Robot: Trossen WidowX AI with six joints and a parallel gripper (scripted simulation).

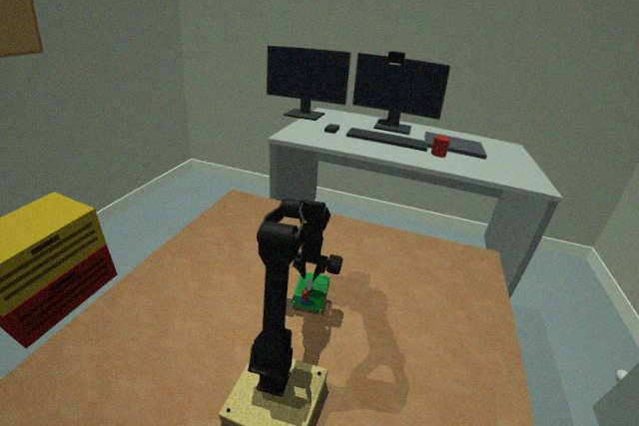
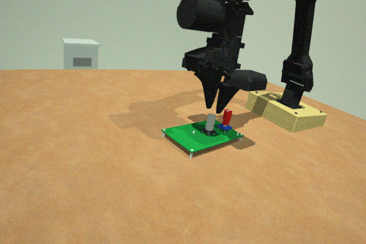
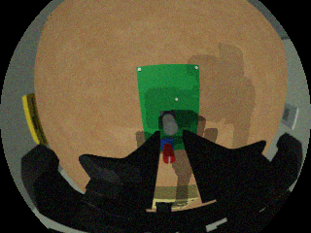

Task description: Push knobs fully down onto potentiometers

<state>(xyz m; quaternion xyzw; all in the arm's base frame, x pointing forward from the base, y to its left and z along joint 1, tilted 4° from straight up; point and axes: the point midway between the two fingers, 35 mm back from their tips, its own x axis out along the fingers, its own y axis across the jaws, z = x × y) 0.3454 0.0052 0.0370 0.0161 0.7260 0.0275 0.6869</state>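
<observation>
Right now the white knob is 2 cm below my gripper tip. The rest, counted from my gripper tip: red knob: 5 cm behind, 2 cm below.
</observation>
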